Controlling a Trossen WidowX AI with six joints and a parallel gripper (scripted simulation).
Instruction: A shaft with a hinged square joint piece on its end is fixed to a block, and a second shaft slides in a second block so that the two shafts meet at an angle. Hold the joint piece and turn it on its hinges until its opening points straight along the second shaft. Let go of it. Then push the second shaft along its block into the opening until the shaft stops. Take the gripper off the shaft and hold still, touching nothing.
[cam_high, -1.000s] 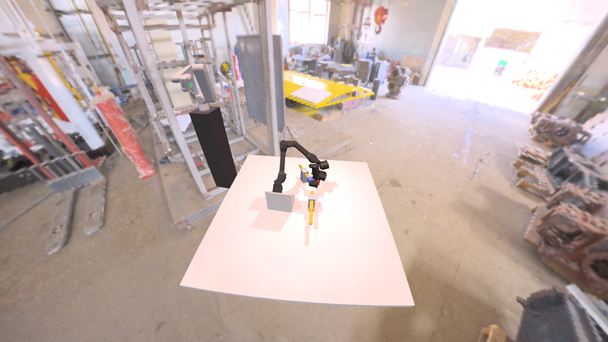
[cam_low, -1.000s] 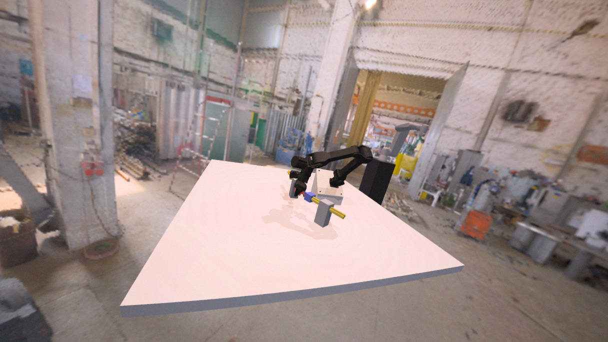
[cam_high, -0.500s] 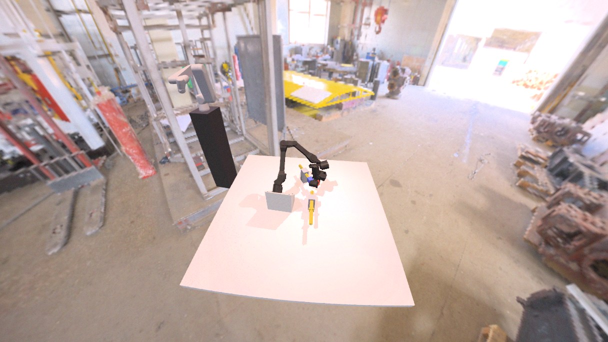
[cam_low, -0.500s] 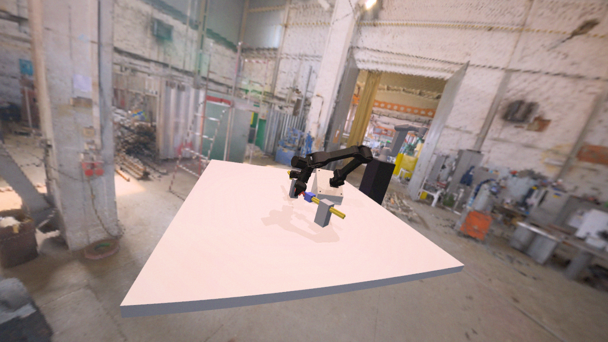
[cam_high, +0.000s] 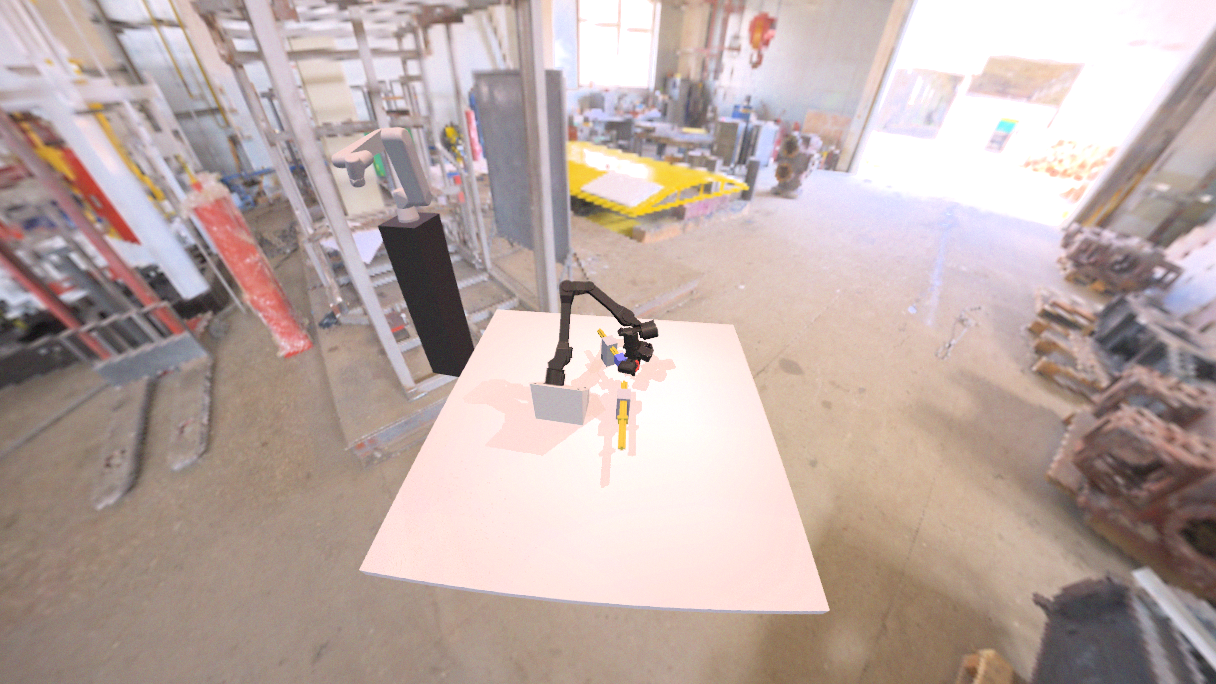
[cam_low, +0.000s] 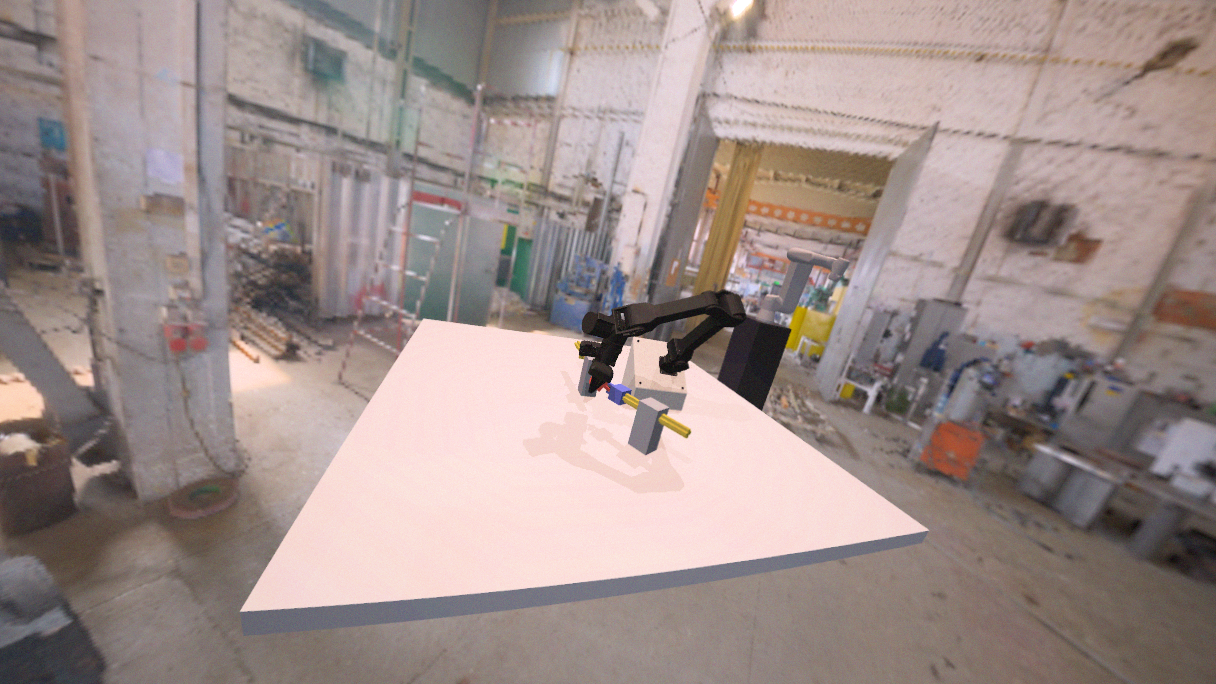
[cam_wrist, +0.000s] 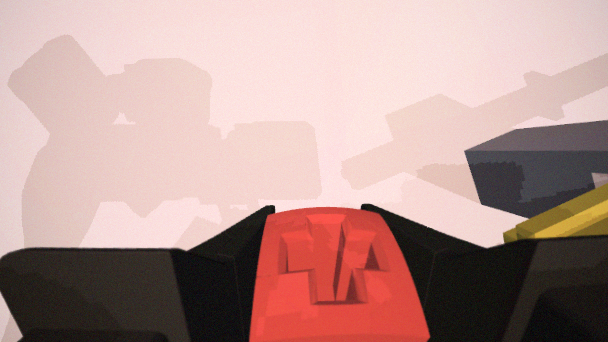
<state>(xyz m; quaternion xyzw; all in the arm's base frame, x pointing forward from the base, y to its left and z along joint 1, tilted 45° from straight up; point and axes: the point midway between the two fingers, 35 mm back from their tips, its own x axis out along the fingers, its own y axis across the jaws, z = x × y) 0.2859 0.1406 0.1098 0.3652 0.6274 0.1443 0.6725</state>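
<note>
Right now my gripper tip is 2 cm past the red square joint piece, 1 cm to the right of it and 3 cm below it.
</note>
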